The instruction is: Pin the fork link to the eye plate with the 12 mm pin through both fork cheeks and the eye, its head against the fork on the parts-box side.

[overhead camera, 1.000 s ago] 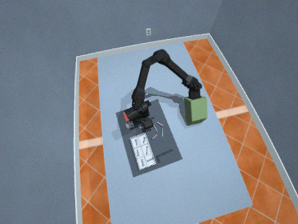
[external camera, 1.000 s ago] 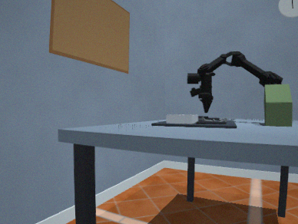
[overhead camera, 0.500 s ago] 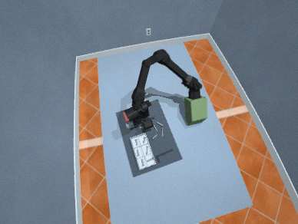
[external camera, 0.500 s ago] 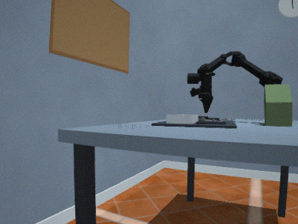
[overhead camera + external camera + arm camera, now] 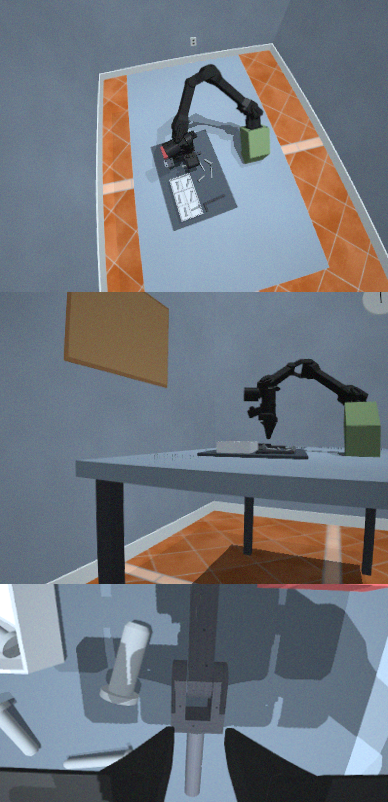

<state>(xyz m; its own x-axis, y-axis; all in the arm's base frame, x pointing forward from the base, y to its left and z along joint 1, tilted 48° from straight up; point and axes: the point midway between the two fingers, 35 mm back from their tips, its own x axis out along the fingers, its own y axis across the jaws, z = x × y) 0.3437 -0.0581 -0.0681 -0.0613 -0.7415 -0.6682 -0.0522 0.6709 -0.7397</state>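
The thin headed pin is 70 mm to the left of my hand, 70 mm below it and 50 mm behind it. Round my hand: thick headed pin (70 mm below, 50 mm to the left, 30 mm ahead); then dark mat (100 mm to the left, 80 mm below, 20 mm ahead); then eye plate (70 mm below, 40 mm ahead).
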